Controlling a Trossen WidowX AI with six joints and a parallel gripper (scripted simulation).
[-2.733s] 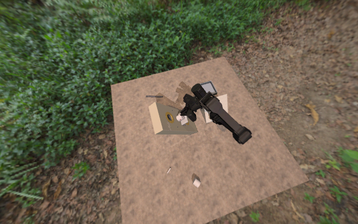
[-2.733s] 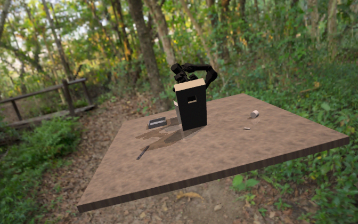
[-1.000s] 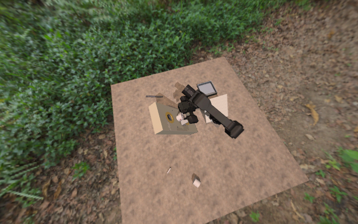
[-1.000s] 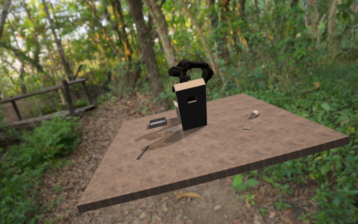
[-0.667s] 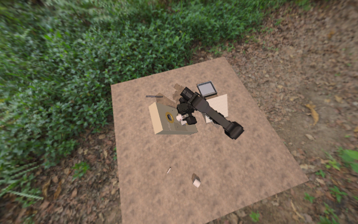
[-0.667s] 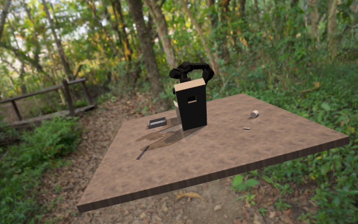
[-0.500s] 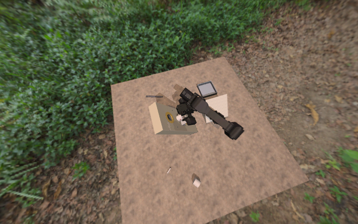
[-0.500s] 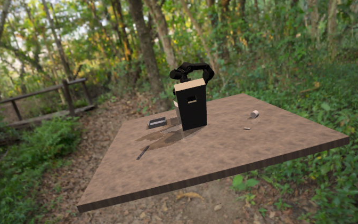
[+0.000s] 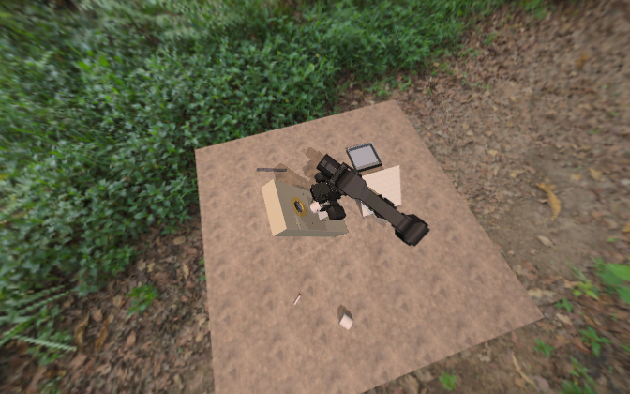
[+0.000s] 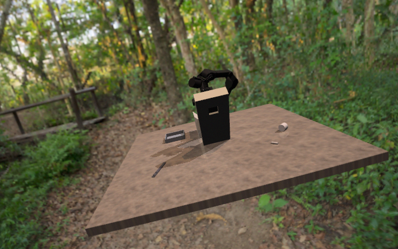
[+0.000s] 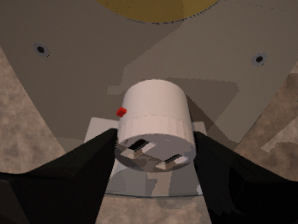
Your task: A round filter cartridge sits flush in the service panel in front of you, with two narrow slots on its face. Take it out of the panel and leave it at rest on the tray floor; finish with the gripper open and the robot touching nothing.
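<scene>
Now: gripper tip 35 cm past the grey tray, 30 cm to the left of it and 21 cm above it. Also, from my gripper tip: small pin (18 cm ahead, 31 cm to the left, 22 cm below); round grey filter cartridge (right at my gripper tip).
</scene>
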